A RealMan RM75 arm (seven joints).
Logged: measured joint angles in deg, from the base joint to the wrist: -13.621, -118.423, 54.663, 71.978, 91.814, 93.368, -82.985; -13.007, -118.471, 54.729, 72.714, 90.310, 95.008, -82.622; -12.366, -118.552, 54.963, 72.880, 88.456, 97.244, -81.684; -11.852, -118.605, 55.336, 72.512, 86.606, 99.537, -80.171; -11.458, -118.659, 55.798, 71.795, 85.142, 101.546, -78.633; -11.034, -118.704, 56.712, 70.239, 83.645, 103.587, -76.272; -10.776, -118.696, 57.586, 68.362, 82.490, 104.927, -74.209; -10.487, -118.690, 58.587, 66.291, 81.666, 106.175, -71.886; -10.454, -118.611, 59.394, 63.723, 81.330, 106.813, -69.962; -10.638, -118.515, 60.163, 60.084, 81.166, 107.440, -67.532; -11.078, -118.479, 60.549, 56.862, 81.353, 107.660, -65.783; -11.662, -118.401, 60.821, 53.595, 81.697, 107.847, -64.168; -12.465, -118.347, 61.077, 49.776, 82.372, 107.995, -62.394; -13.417, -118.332, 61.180, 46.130, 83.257, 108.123, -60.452; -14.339, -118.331, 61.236, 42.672, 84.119, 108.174, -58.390; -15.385, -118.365, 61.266, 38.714, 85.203, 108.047, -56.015; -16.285, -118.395, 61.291, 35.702, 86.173, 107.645, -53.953
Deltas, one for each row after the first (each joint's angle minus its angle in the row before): 0.614, -0.048, 0.066, 0.736, -1.504, 1.640, 0.363; 0.641, -0.081, 0.234, 0.166, -1.854, 2.236, 0.938; 0.514, -0.053, 0.373, -0.368, -1.850, 2.293, 1.513; 0.394, -0.054, 0.462, -0.717, -1.464, 2.009, 1.538; 0.424, -0.045, 0.914, -1.556, -1.497, 2.041, 2.361; 0.258, 0.008, 0.874, -1.877, -1.155, 1.340, 2.063; 0.289, 0.006, 1.001, -2.071, -0.824, 1.248, 2.323; 0.033, 0.079, 0.807, -2.568, -0.336, 0.638, 1.924; -0.184, 0.096, 0.769, -3.639, -0.164, 0.627, 2.430; -0.440, 0.036, 0.386, -3.222, 0.187, 0.220, 1.749; -0.584, 0.078, 0.272, -3.267, 0.344, 0.187, 1.615; -0.803, 0.054, 0.256, -3.819, 0.675, 0.148, 1.774; -0.952, 0.015, 0.103, -3.646, 0.885, 0.128, 1.942; -0.922, 0.001, 0.056, -3.458, 0.862, 0.051, 2.062; -1.046, -0.034, 0.030, -3.958, 1.084, -0.127, 2.375; -0.900, -0.030, 0.025, -3.012, 0.970, -0.402, 2.062
